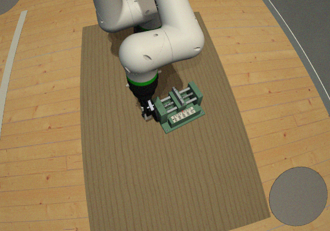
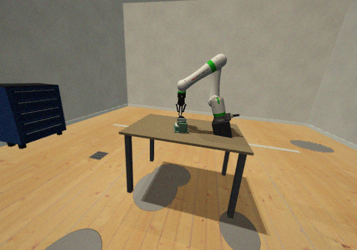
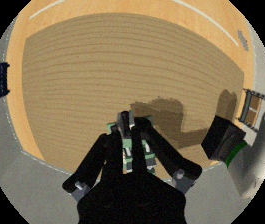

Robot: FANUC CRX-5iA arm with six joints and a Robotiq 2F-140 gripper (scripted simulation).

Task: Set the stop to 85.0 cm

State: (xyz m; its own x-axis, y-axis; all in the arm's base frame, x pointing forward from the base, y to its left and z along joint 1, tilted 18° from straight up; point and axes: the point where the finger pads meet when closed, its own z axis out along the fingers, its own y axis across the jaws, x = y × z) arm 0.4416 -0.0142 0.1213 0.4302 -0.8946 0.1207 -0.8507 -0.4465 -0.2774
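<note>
The stop block lies 6 cm behind my hand, 13 cm to the left of it and 3 cm below it.
</note>
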